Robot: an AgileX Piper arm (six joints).
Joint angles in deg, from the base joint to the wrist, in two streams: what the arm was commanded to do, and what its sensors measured. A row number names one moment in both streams.
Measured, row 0: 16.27, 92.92, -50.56, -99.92, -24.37, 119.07
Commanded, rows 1 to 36: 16.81, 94.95, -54.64, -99.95, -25.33, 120.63; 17.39, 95.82, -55.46, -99.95, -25.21, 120.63; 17.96, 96.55, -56.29, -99.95, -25.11, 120.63; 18.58, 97.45, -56.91, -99.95, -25.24, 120.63; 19.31, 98.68, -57.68, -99.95, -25.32, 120.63; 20.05, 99.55, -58.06, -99.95, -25.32, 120.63; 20.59, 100.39, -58.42, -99.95, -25.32, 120.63; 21.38, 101.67, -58.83, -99.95, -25.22, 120.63; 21.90, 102.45, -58.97, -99.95, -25.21, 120.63; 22.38, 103.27, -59.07, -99.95, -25.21, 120.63; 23.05, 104.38, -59.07, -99.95, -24.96, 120.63; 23.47, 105.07, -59.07, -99.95, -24.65, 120.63; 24.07, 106.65, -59.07, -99.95, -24.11, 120.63; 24.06, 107.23, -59.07, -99.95, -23.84, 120.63; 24.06, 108.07, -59.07, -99.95, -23.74, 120.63; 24.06, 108.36, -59.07, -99.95, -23.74, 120.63; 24.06, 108.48, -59.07, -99.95, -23.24, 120.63; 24.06, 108.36, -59.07, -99.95, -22.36, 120.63; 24.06, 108.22, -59.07, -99.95, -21.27, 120.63; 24.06, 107.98, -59.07, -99.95, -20.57, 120.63; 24.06, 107.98, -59.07, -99.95, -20.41, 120.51; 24.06, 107.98, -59.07, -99.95, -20.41, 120.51; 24.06, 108.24, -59.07, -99.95, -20.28, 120.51; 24.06, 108.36, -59.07, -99.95, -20.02, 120.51; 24.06, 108.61, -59.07, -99.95, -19.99, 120.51; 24.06, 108.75, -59.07, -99.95, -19.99, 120.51; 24.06, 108.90, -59.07, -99.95, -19.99, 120.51; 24.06, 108.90, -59.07, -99.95, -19.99, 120.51; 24.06, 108.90, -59.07, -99.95, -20.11, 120.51; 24.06, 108.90, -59.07, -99.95, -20.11, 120.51; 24.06, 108.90, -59.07, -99.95, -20.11, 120.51; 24.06, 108.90, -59.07, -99.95, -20.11, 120.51; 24.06, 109.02, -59.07, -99.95, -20.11, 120.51; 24.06, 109.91, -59.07, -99.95, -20.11, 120.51; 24.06, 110.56, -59.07, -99.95, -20.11, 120.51; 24.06, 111.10, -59.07, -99.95, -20.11, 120.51
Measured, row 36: 24.25, 108.90, -58.91, -99.72, -21.27, 119.10
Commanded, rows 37 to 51: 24.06, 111.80, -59.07, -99.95, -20.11, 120.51; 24.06, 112.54, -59.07, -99.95, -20.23, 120.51; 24.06, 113.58, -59.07, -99.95, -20.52, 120.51; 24.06, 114.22, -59.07, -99.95, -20.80, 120.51; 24.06, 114.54, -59.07, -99.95, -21.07, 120.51; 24.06, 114.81, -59.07, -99.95, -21.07, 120.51; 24.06, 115.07, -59.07, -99.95, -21.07, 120.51; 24.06, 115.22, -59.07, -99.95, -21.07, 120.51; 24.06, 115.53, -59.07, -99.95, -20.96, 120.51; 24.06, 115.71, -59.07, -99.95, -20.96, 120.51; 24.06, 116.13, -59.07, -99.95, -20.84, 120.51; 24.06, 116.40, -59.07, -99.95, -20.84, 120.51; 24.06, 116.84, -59.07, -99.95, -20.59, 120.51; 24.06, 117.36, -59.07, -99.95, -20.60, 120.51; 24.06, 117.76, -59.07, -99.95, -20.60, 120.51
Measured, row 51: 24.25, 113.47, -60.14, -97.09, -23.47, 119.10
